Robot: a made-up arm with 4 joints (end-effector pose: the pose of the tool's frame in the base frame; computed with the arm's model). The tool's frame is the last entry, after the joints. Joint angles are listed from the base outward.
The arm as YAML. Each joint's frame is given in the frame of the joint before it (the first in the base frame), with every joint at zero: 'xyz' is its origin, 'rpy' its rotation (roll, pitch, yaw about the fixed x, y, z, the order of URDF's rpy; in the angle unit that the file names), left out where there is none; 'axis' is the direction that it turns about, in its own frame. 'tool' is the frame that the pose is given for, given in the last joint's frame.
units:
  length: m
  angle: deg
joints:
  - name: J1
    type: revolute
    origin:
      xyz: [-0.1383, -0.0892, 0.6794]
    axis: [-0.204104, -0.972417, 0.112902]
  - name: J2
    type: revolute
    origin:
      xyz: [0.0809, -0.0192, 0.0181]
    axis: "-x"
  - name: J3
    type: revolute
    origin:
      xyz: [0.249, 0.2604, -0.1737]
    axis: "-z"
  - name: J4
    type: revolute
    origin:
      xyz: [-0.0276, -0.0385, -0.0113]
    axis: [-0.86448, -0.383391, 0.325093]
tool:
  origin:
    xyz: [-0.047, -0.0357, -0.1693]
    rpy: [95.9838, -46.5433, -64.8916]
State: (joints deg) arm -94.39 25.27 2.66 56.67
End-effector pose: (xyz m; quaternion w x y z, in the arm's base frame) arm -0.4109 -0.0429 0.3592 0.8911 0.4218 0.0796 0.1475
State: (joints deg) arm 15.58 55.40 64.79 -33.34
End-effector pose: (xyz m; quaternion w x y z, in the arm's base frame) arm 0.2793 -0.1867 0.3064 0.2442 0.0264 -0.9539 -0.1725
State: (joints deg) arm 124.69 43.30 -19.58 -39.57
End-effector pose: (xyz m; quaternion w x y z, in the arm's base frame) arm 0.0728 -0.0511 1.0756 0.0452 0.1499 -0.9039 0.3981
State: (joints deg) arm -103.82 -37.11 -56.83 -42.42
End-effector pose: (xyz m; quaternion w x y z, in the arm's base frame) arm -0.1778 0.2852 0.5024 0.2140 0.5011 0.1901 -0.8167
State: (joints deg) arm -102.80 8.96 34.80 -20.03
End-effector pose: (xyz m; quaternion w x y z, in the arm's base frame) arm -0.4432 0.2774 0.5366 0.8059 -0.0849 0.0221 -0.5856
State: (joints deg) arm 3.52 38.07 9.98 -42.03
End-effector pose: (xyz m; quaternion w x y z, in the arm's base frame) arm 0.1124 -0.0550 0.2608 0.6457 0.2962 -0.6637 -0.2344
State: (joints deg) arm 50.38 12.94 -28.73 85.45
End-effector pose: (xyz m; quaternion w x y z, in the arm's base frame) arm 0.3072 0.0038 0.8973 0.2301 -0.1837 -0.5306 0.7948
